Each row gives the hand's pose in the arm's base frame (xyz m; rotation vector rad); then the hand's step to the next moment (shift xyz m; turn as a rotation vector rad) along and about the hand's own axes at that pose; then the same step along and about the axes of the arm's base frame.
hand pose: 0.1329 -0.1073 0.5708 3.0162 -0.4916 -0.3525
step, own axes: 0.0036 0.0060 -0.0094 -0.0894 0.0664 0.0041
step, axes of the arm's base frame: 0.0037 -0.0066 0.0090 -0.1037 -0.0343 0.0218
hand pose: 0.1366 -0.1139 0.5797 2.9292 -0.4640 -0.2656
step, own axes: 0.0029 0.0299 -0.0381 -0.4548 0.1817 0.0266
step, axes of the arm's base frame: 0.0017 -0.0239 0.0422 -0.4837 -0.0289 0.0761
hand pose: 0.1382 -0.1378 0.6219 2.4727 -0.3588 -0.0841
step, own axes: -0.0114 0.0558 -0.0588 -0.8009 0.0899 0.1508
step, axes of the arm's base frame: -0.0155 -0.0052 0.0802 -0.8127 0.0643 -0.0873
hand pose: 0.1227 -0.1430 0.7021 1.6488 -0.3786 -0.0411
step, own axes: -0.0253 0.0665 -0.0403 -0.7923 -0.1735 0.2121
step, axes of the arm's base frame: -0.0285 0.0412 0.0646 -0.7618 0.0202 -0.3493
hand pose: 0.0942 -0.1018 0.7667 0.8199 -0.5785 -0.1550
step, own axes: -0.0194 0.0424 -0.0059 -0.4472 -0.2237 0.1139
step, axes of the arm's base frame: -0.0167 0.0394 0.0194 -0.4158 -0.0705 -0.2918
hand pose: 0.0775 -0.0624 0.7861 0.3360 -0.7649 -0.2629
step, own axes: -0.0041 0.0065 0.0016 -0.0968 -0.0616 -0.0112
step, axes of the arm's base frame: -0.0033 0.0071 0.0010 -0.0659 -0.0201 -0.0924
